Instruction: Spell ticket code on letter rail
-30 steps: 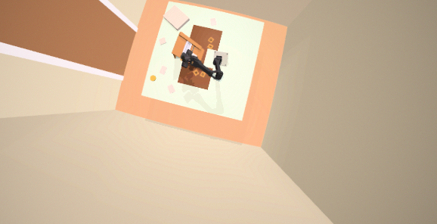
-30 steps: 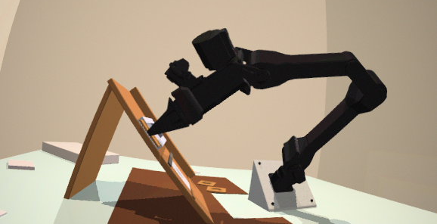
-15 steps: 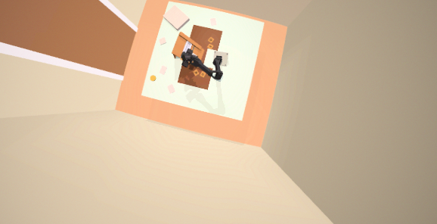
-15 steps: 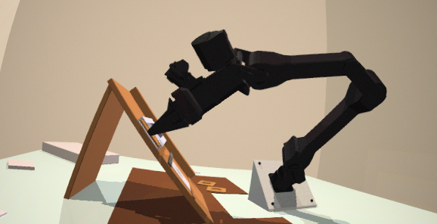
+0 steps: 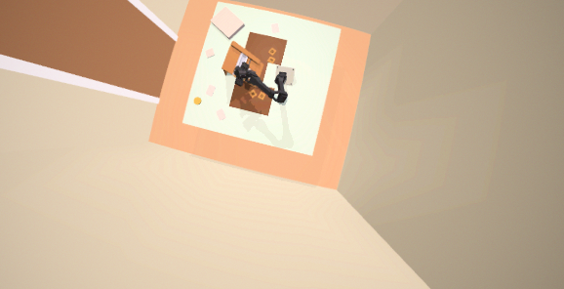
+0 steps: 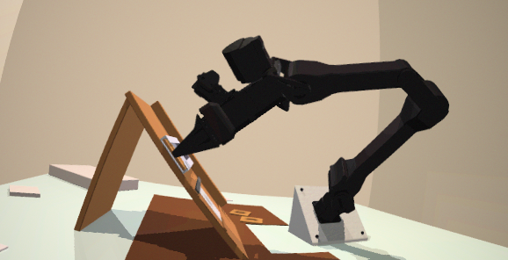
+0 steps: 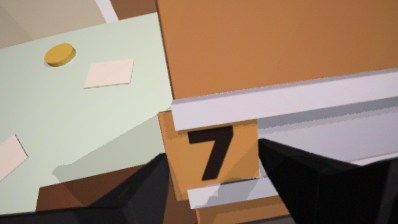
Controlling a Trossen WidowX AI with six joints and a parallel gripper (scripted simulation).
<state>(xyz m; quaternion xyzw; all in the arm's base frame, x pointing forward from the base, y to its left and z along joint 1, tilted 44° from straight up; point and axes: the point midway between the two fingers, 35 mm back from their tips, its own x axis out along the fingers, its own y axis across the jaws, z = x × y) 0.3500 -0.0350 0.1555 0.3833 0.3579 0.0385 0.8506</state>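
Now: the white ticket 80 mm behind my gripper tip, 50 mm to the right of it and 80 mm below it. The rest, counted from my gripper tip: brown mat: 180 mm behind, 100 mm to the right, 170 mm below; then orange letter tile: right at my gripper tip; then block: 370 mm ahead, 250 mm to the right, 170 mm below.
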